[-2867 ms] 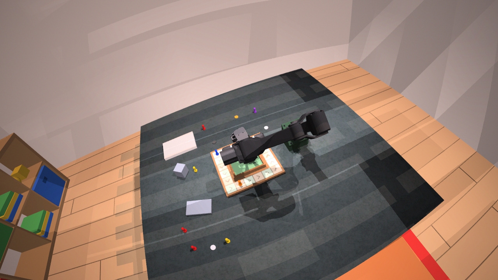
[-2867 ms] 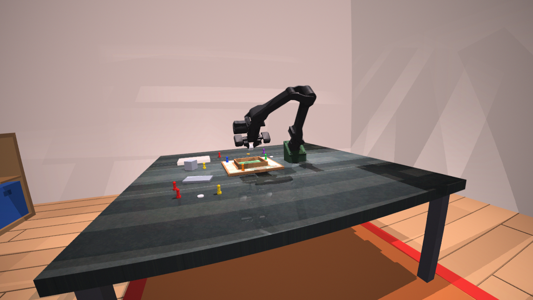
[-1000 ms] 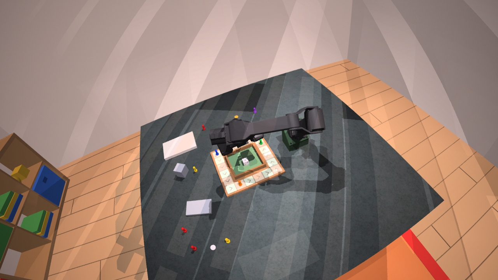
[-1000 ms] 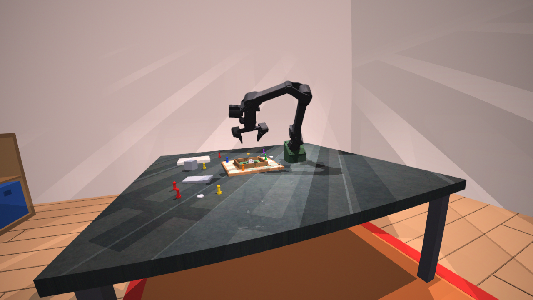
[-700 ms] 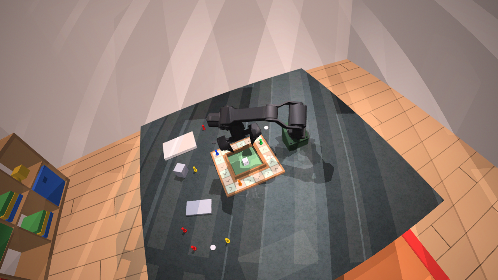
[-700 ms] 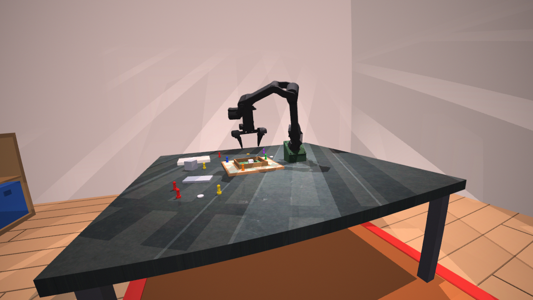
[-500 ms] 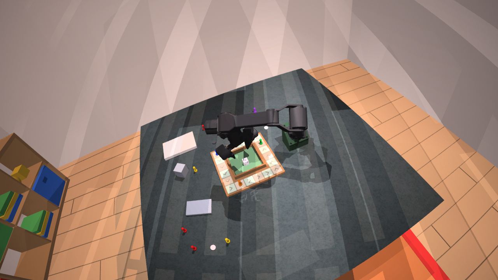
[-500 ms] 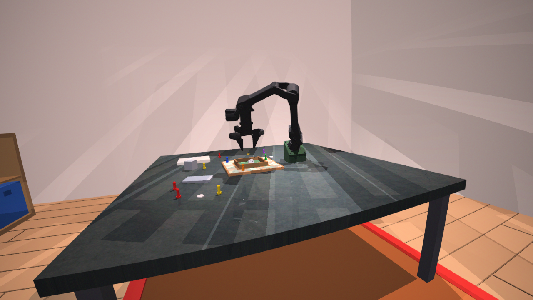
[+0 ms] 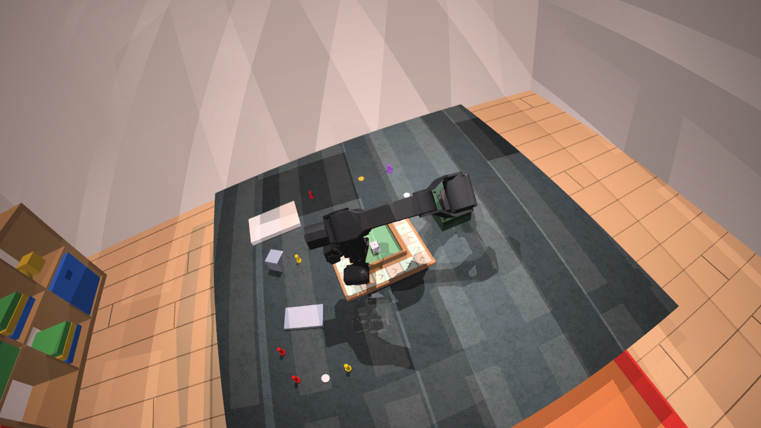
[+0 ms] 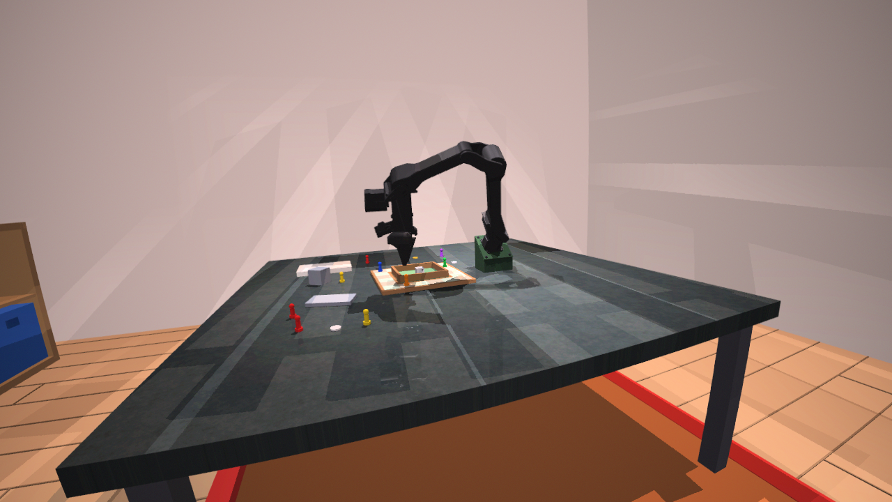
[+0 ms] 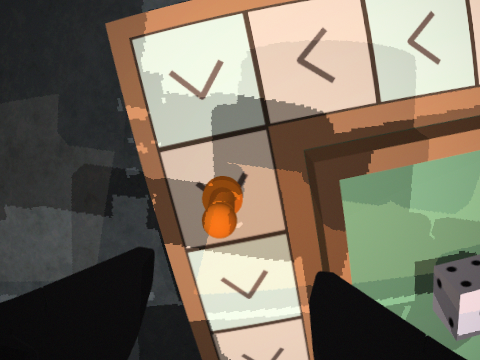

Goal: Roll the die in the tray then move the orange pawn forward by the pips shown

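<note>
Now: gripper tip 5 cm above the orange pawn. The rest, counted from my gripper tip: green tray 7 cm behind, 11 cm to the right, 7 cm below; white die 7 cm behind, 9 cm to the right, 5 cm below; grey card 22 cm ahead, 2 cm to the left, 7 cm below.
</note>
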